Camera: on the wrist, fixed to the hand. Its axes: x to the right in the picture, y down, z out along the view.
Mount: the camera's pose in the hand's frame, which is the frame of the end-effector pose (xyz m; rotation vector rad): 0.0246 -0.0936 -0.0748 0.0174 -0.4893 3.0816
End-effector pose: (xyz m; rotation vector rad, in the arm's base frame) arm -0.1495 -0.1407 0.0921 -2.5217 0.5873 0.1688
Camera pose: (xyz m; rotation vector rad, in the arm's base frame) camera -0.0861 -0.1187 0.1944 -0.6720 -2.7444 -1.2812
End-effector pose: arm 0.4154 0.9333 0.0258 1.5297 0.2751 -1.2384
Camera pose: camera 0.3995 1.0200 -0.0590 0.1014 -1.7245 1.0274
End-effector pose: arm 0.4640 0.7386 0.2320 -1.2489 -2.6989 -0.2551
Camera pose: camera 0.3819 0.6807 0.3018 2.7572 -1.1835 -0.4462
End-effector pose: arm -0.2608 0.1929 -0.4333 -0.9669 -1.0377 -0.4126
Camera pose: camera -0.2741 0.0836 -0.3800 -1.4511 0.9141 2.3351
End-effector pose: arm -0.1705 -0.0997 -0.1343 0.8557 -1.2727 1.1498
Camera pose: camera -0.0624 -0.0478 -0.1102 1.0639 1.0674 -1.2196
